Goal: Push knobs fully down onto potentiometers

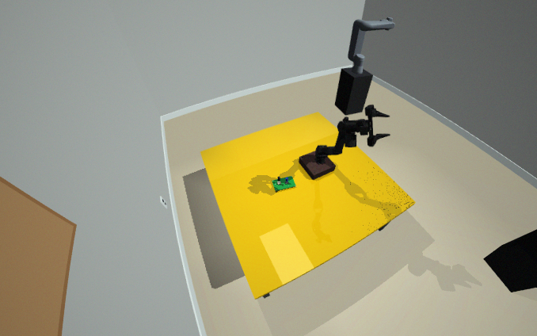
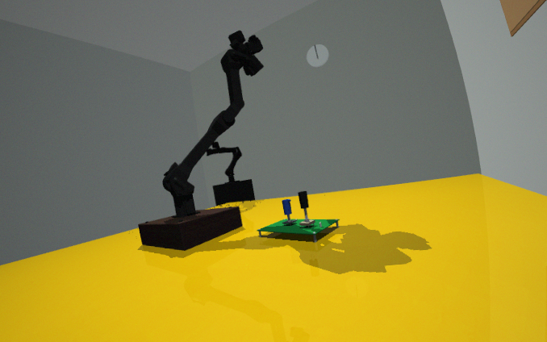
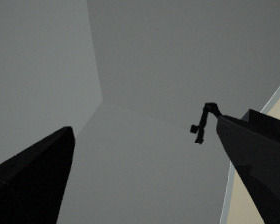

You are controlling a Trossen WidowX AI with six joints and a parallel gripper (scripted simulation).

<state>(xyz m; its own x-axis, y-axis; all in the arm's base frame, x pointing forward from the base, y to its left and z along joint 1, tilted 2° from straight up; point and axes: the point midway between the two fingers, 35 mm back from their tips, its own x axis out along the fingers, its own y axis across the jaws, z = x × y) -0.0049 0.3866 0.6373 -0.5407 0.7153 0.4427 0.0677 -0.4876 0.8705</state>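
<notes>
Right now my gripper tip is 64 cm above the blue knob, 35 cm short of it and 34 cm to the left of it. Round my gripper tip: black knob: 63 cm below, 41 cm ahead, 35 cm to the right.
</notes>
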